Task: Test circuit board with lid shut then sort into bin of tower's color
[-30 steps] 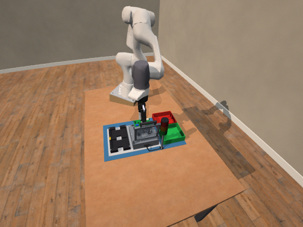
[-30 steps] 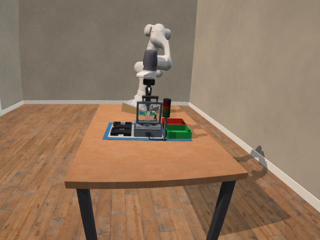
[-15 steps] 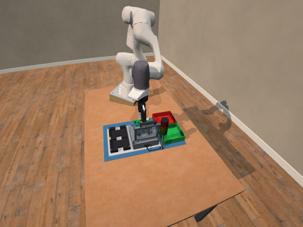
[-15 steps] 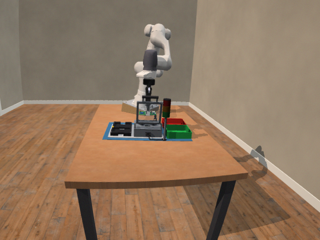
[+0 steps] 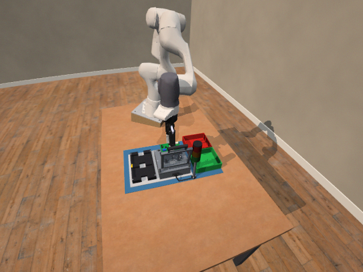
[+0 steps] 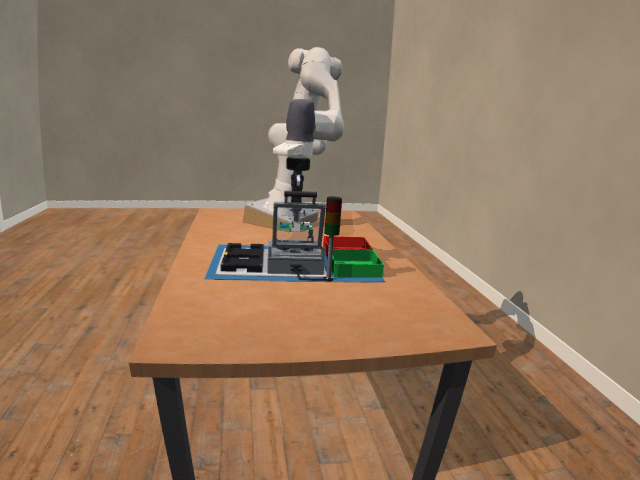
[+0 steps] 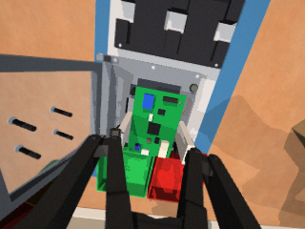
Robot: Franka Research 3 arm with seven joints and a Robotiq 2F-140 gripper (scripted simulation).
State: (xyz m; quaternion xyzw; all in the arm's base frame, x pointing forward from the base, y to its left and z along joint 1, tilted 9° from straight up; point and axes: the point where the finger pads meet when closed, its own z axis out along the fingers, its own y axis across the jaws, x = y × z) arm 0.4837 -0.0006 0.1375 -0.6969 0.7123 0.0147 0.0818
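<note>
Now: the green circuit board 20 mm below my hand. The rest, counted from my hand: tester lid (130 mm ahead, 30 mm above); then green bin (50 mm ahead, 200 mm to the left, 140 mm below); then dark plate (10 mm ahead, 10 mm to the left, 80 mm below).
</note>
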